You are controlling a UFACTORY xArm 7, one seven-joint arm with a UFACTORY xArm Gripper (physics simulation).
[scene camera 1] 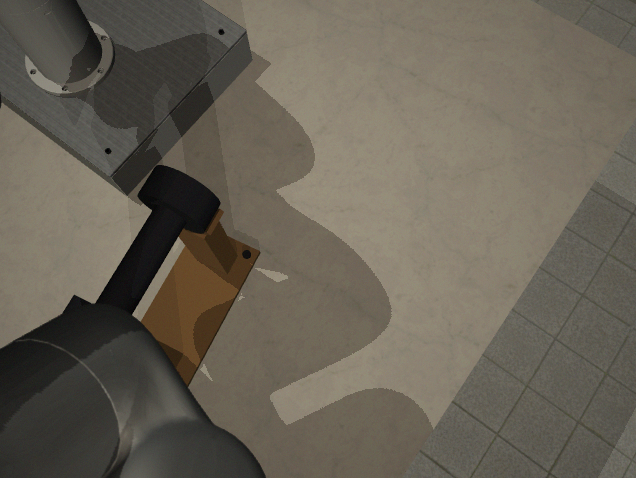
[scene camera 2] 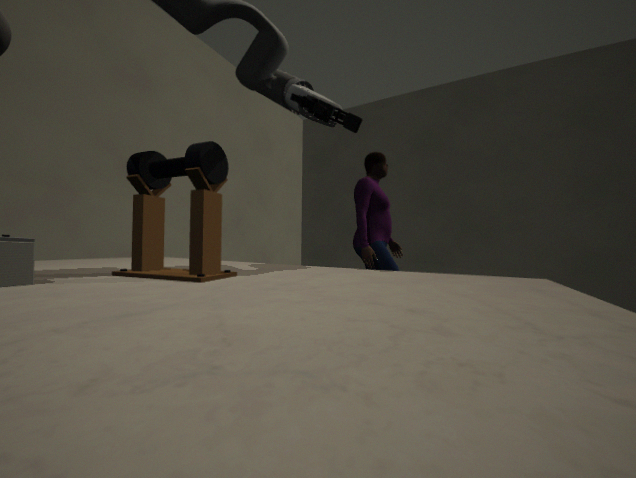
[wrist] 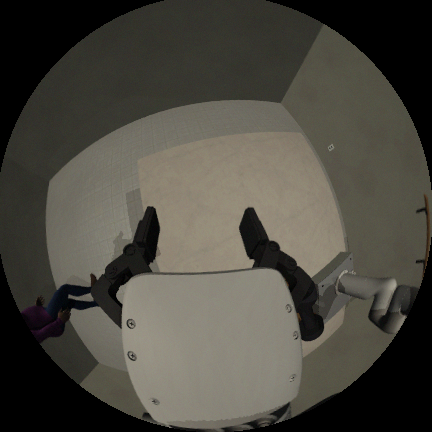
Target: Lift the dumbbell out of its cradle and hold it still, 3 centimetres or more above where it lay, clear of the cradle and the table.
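Frame: origin at the arm's base, x left, y back, z up, level; metres.
Where they show: gripper, fingertip midpoint: [scene camera 2: 345,120] [wrist: 200,217]; arm's base, link origin: [scene camera 1: 71,58] [wrist: 341,281].
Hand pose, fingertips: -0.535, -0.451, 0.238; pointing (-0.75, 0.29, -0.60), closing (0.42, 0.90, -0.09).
Each offset is from my fingertips to the top centre of the thing, as dx, dy, dz.
A black dumbbell {+0.315, +0.123, -0.061} [scene camera 1: 141,256] [scene camera 2: 172,167] lies level in the V-shaped rests of a wooden two-post cradle {+0.315, +0.123, -0.118} [scene camera 1: 210,277] [scene camera 2: 205,231]. In scene camera 1 the near end of the dumbbell and part of the cradle are hidden under the arm. My gripper [scene camera 2: 352,122] [wrist: 200,217] is open and empty. In scene camera 2 it is higher than the dumbbell and to its right, apart from it, tilted down to the right. In the wrist view its two fingers stand wide apart with the pale table top showing between them; the cradle is mostly hidden behind the right finger's linkage.
The arm [scene camera 1: 169,447] [scene camera 2: 262,51] crosses above the cradle's near end in scene camera 1. The grey base block [scene camera 1: 231,38] [scene camera 2: 15,262] [wrist: 332,275] is near the cradle's other end. A person in a purple top [scene camera 2: 376,215] [wrist: 45,320] stands beyond the table.
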